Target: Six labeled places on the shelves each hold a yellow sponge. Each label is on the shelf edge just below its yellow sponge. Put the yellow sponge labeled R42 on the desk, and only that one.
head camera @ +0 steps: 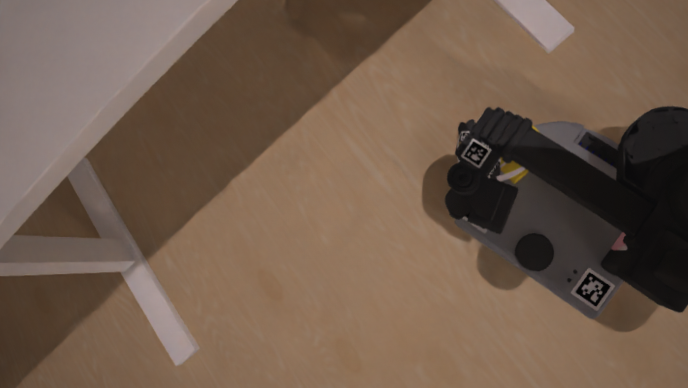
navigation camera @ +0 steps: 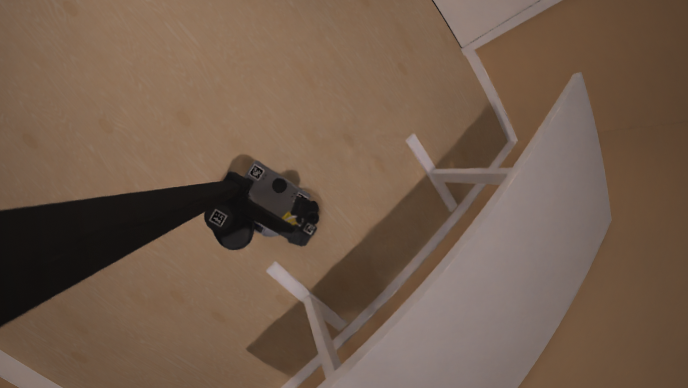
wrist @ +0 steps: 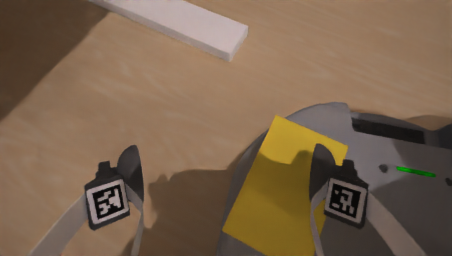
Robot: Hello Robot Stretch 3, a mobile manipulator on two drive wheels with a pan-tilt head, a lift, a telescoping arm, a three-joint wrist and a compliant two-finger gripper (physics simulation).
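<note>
A yellow sponge lies flat on the front part of my own grey base. No label shows on it. In the wrist view my gripper is open, with nothing between its fingers; the right finger overlaps the sponge's right part in the picture and the left finger is over the floor. In the head view the wrist and arm hide part of the sponge and of the gripper. The white desk stands apart from my base, its top partly out of both views. The labeled shelves do not show.
My base stands on the wooden floor near the desk's long edge. One white desk foot and another foot reach out on the floor. A wall stands behind the desk.
</note>
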